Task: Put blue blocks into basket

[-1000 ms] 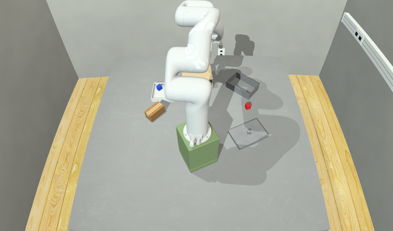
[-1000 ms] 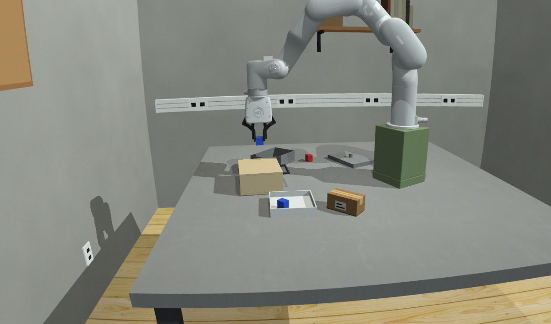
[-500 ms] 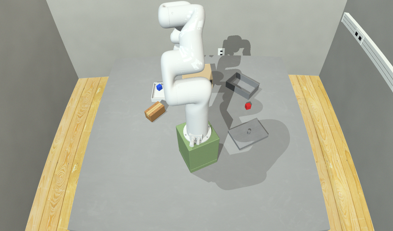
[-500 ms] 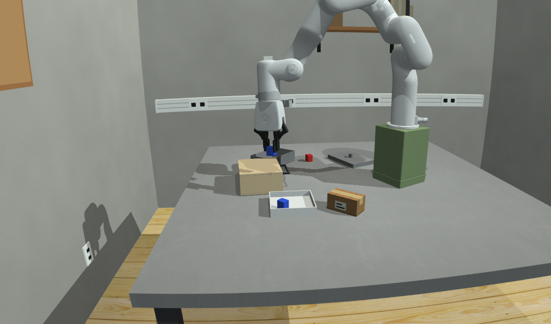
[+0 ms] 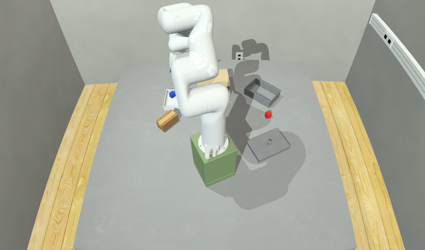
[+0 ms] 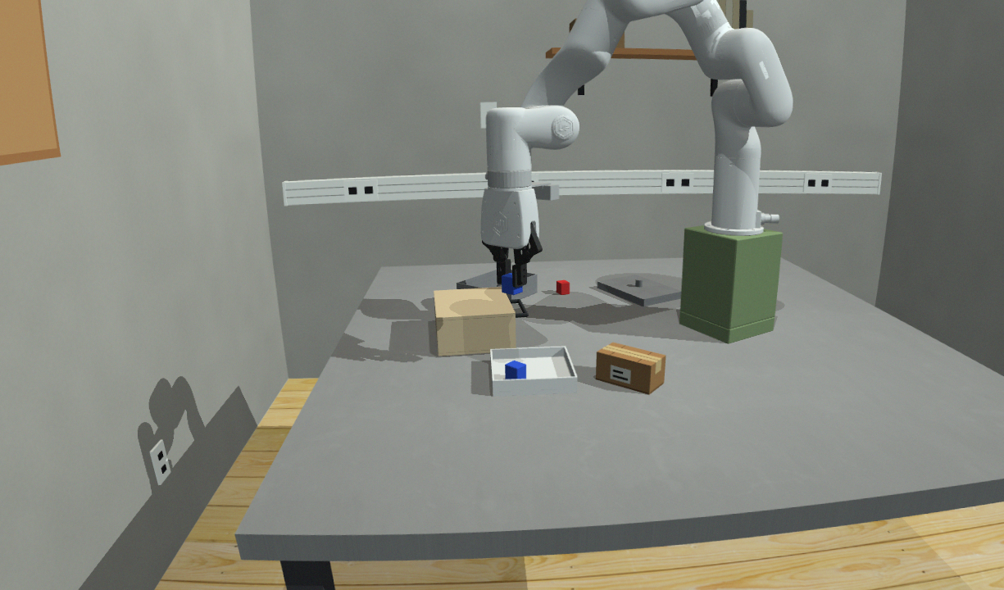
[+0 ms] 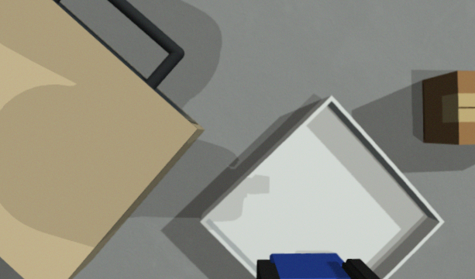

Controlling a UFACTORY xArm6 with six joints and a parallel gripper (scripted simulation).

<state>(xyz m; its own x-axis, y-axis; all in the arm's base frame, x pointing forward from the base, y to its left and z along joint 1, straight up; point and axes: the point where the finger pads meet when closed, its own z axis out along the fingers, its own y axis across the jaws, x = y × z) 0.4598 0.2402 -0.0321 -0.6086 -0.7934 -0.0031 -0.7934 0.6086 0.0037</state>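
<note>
My hand is 170 mm above the white basket, 30 mm to the right of it and 30 mm past it. The rest, counted from my hand: light wooden cabinet 170 mm to the right, 150 mm below, 90 mm ahead; brown cardboard box 210 mm behind, 150 mm below, 50 mm to the left; dark metal box 460 mm to the right, 160 mm below, 70 mm ahead.
</note>
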